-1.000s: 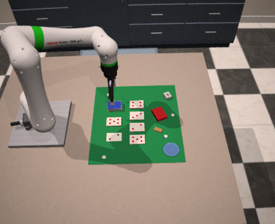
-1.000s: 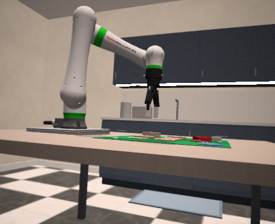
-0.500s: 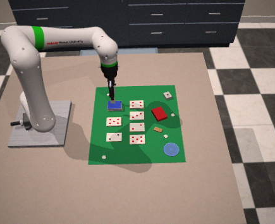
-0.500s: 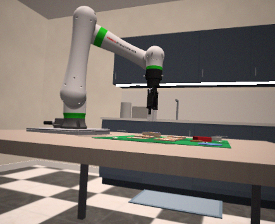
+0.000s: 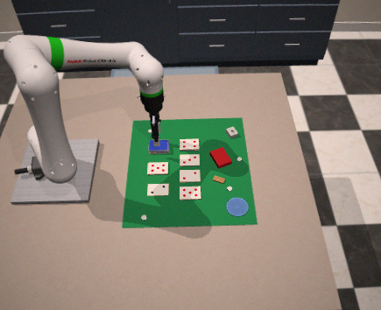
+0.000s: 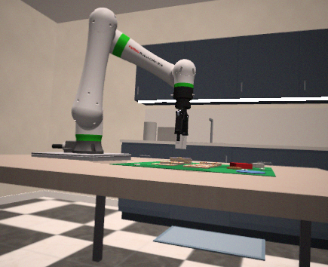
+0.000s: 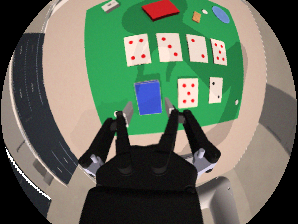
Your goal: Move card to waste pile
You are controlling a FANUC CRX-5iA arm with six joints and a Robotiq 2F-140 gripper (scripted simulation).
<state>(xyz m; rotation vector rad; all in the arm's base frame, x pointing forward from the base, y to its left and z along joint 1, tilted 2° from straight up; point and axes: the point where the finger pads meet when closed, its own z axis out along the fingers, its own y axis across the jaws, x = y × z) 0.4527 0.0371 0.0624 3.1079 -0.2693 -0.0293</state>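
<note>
My gripper is now 70 mm above the card. Round my hand: grey block (360 mm ahead, 80 mm below, 20 mm to the left); red block (270 mm ahead, 120 mm to the right, 90 mm below).
</note>
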